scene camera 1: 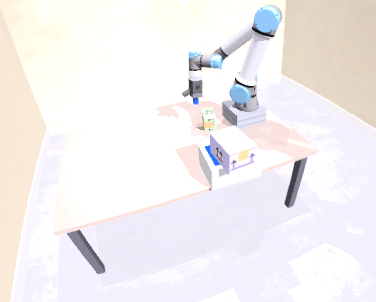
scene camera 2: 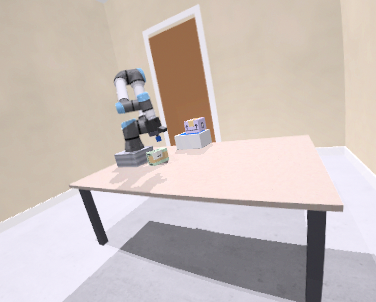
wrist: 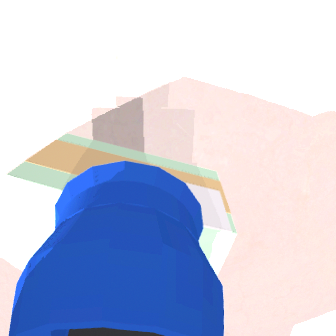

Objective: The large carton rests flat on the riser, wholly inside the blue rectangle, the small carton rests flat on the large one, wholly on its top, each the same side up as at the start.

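The large carton (scene camera 1: 233, 146) (scene camera 2: 195, 125), pale lilac with arrow marks and an orange label, rests on the white riser (scene camera 1: 206, 169) (scene camera 2: 201, 139). A strip of the blue rectangle (scene camera 1: 213, 155) (scene camera 2: 185, 134) shows beside it; the carton hides the rest, so I cannot tell whether it is wholly inside. The small carton (scene camera 1: 209, 121) (scene camera 2: 158, 157) (wrist: 46, 153), green with orange and white patches, lies on the table near the robot base, apart from the riser. My suction cup (scene camera 1: 195, 101) (scene camera 2: 158, 139) (wrist: 127, 182) is open and empty, in the air above the small carton. It hides part of that carton in the wrist view.
The grey robot base (scene camera 1: 244, 118) (scene camera 2: 131, 158) stands on the table (scene camera 1: 125, 190) (scene camera 2: 260, 175), close beside the small carton. The riser stands near the table edge, on the other side of the small carton from the cup in scene camera 1. A brown door (scene camera 2: 180, 75) is behind.
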